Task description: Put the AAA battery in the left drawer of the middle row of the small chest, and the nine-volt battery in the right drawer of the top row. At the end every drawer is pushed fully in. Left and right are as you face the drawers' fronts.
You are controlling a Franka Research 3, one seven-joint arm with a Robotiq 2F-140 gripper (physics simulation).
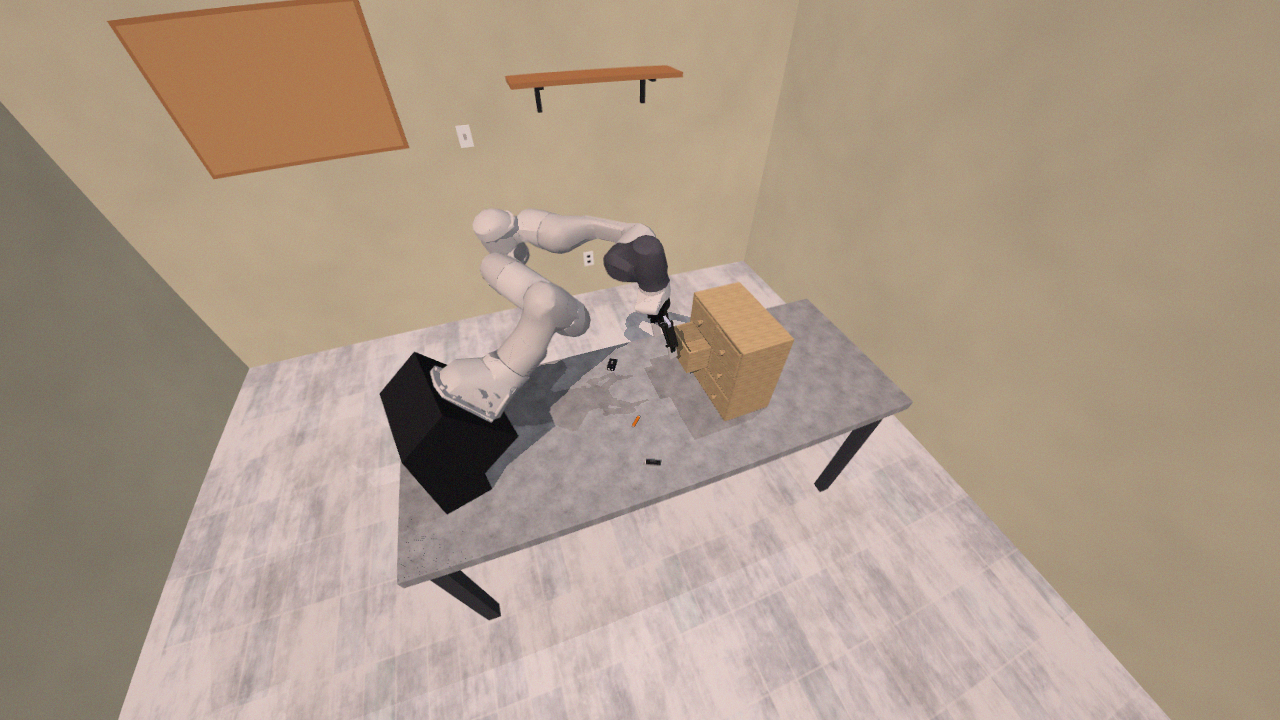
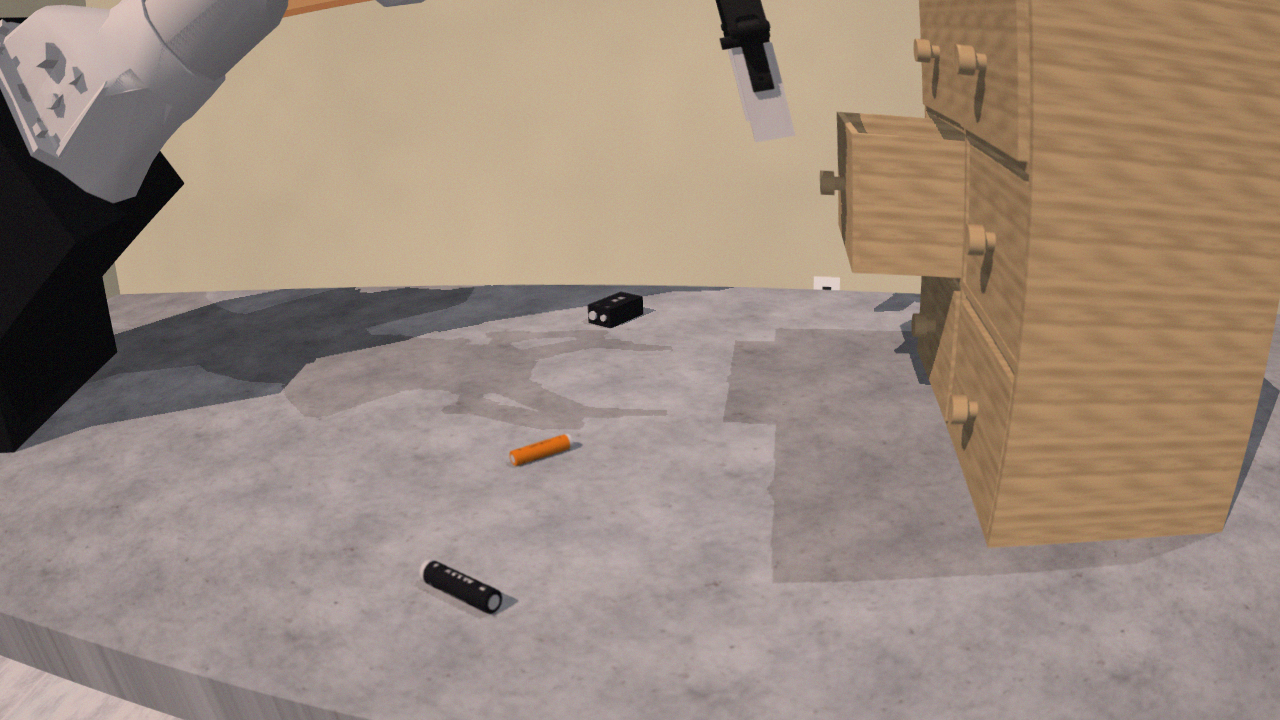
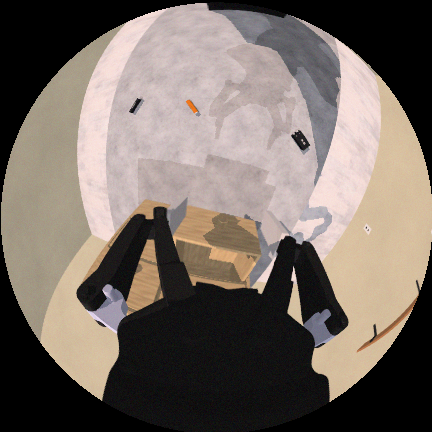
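The small wooden chest (image 1: 765, 326) (image 2: 1127, 313) (image 3: 142, 287) has its left middle drawer (image 1: 695, 351) (image 2: 908, 198) (image 3: 197, 226) pulled out. The top-row right drawer (image 2: 998, 102) is in. My gripper (image 1: 673, 347) (image 2: 771, 136) (image 3: 225, 212) is open and empty, slightly in front of and above the open drawer, fingers spread. The black nine-volt battery (image 1: 612, 364) (image 2: 615, 309) (image 3: 300, 141) lies on the table. Two cylindrical batteries lie there too: an orange one (image 1: 636, 420) (image 2: 540, 449) (image 3: 192, 106) and a black one (image 1: 653, 462) (image 2: 460, 586) (image 3: 135, 105). I cannot read their size labels.
The grey table (image 1: 554, 483) (image 2: 268, 537) (image 3: 165, 65) carries the chest and the batteries. The black robot base (image 1: 447, 447) (image 2: 44, 268) stands at the table's other end. A wall shelf (image 1: 595, 77) hangs on the back wall, above table height.
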